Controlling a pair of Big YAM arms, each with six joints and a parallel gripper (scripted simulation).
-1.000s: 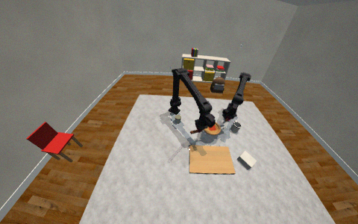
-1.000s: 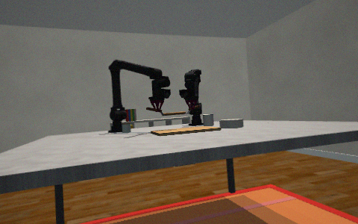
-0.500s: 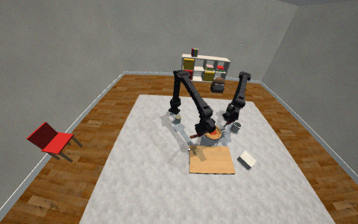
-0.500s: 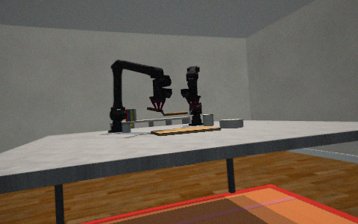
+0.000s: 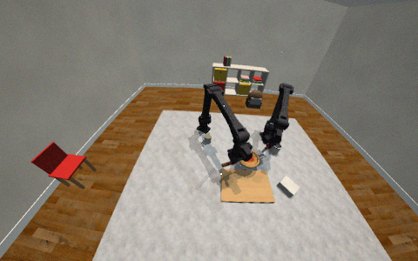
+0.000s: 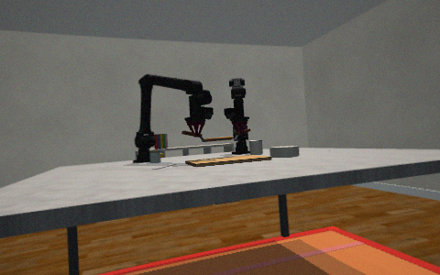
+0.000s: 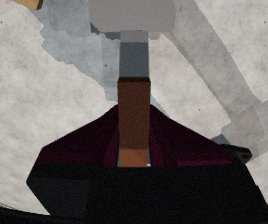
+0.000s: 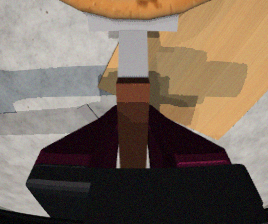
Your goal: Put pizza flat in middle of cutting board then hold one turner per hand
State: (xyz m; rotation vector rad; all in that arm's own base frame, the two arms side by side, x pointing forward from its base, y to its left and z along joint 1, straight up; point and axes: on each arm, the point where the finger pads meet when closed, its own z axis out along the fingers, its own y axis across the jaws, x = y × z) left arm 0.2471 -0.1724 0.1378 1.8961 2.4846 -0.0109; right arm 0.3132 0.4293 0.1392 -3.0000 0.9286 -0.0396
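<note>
Right now my right hand is 7 cm past the pizza, 13 cm to the right of it and 3 cm above it. Round my right hand: wooden cutting board (9 cm ahead, 12 cm to the left, 13 cm below); cup (30 cm behind, 20 cm to the right, 10 cm below).
</note>
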